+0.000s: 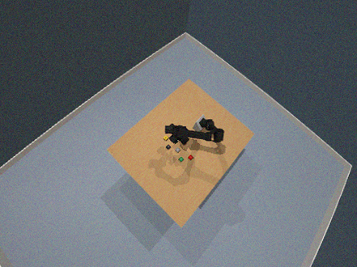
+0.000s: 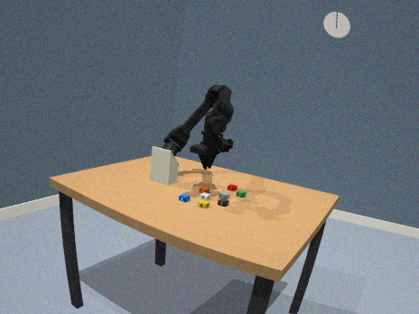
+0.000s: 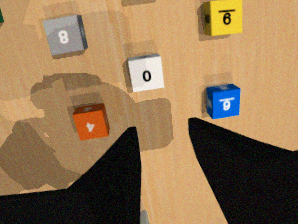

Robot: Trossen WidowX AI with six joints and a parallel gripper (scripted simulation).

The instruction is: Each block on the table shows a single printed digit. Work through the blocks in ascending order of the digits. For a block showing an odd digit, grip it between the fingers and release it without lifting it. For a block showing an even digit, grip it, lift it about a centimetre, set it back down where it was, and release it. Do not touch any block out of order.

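Right now the black block is 90 mm ahead of my gripper tip, 20 mm to the right of it and 110 mm below it. The rest, counted from my gripper tip: orange block: 40 mm behind, 70 mm to the left, 110 mm below; then white block: 110 mm below; then grey block: 60 mm ahead, 70 mm to the left, 110 mm below.
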